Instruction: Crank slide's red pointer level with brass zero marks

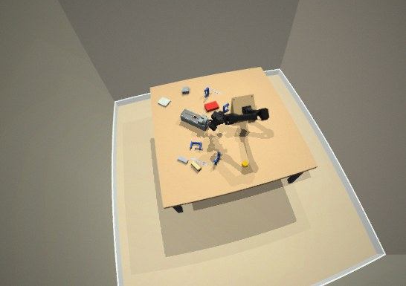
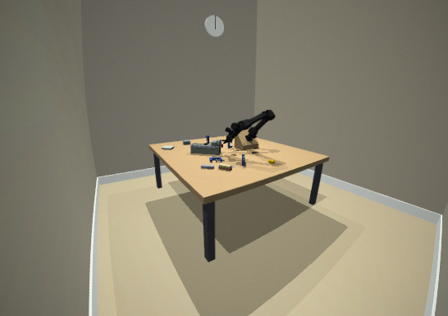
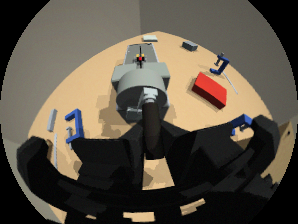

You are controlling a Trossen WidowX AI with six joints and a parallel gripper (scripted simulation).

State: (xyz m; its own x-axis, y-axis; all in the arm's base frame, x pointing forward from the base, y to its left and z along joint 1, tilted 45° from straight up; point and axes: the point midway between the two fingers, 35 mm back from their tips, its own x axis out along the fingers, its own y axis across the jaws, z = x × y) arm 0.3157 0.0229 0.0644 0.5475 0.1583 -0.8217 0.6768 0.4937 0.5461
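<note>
Right now my gripper tip is 20 mm below the dark crank handle, 10 mm to the right of it and 10 mm past it. Also, from my gripper tip: red pointer: 110 mm ahead, 100 mm to the right, 10 mm below; then tan block: 330 mm to the left, 210 mm ahead, 80 mm below; then yellow disc: 410 mm to the left, 180 mm behind, 80 mm below.
</note>
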